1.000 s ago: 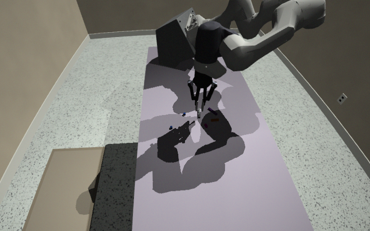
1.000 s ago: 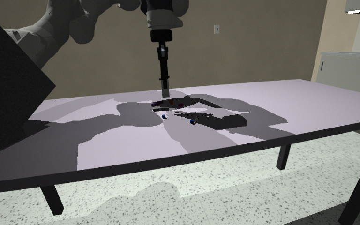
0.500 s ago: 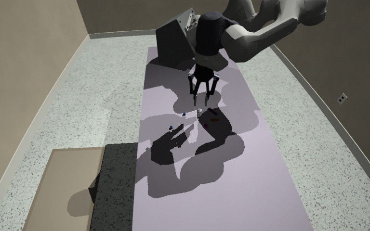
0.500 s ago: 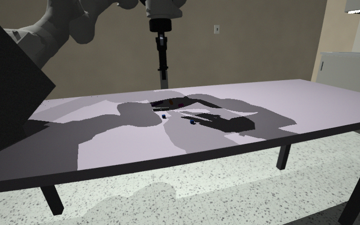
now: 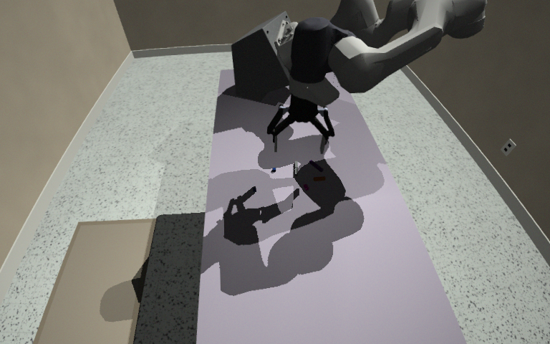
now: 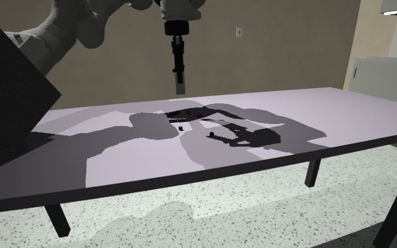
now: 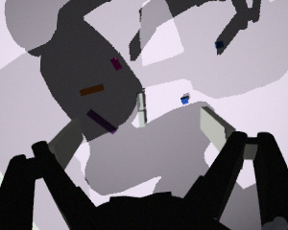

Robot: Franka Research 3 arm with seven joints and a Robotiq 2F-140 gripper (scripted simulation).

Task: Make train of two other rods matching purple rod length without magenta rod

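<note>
The magenta rod is 6 cm ahead of my hand, 4 cm to the left of it and 12 cm below it. Round my hand: purple rod 4 cm behind, 7 cm to the left, 12 cm below; orange rod 2 cm ahead, 8 cm to the left, 12 cm below.
</note>
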